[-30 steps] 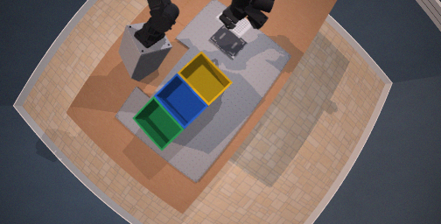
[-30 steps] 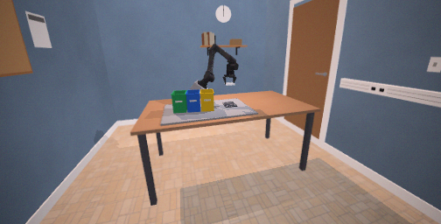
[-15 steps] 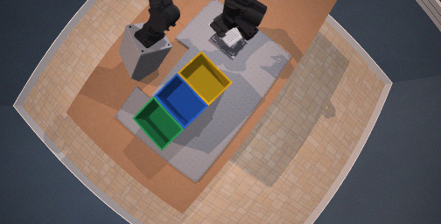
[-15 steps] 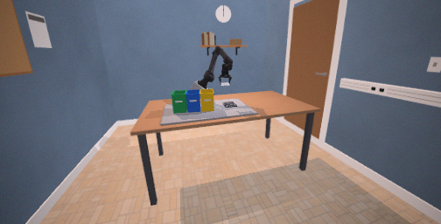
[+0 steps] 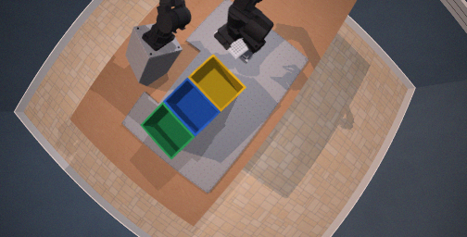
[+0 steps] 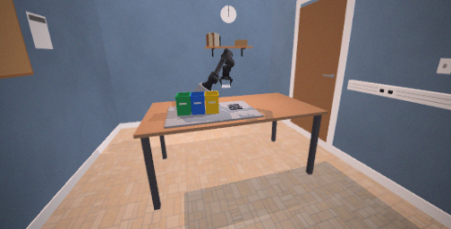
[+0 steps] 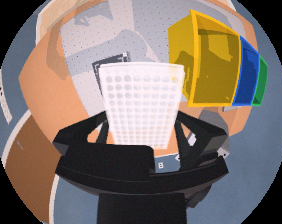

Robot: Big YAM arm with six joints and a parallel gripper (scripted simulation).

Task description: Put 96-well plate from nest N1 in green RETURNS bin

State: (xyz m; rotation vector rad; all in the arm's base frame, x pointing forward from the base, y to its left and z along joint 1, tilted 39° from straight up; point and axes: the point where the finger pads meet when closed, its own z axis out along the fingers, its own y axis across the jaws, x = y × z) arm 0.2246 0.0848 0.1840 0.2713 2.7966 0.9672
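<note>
The green bin lies 410 mm to the right of my hand, 140 mm below it and 40 mm ahead of it. The rest, counted from my hand: yellow bin: 150 mm to the right, 140 mm below, 60 mm ahead; white 96-well plate: right at my hand; dark plate nest: 220 mm below, 90 mm to the left, 10 mm behind.
</note>
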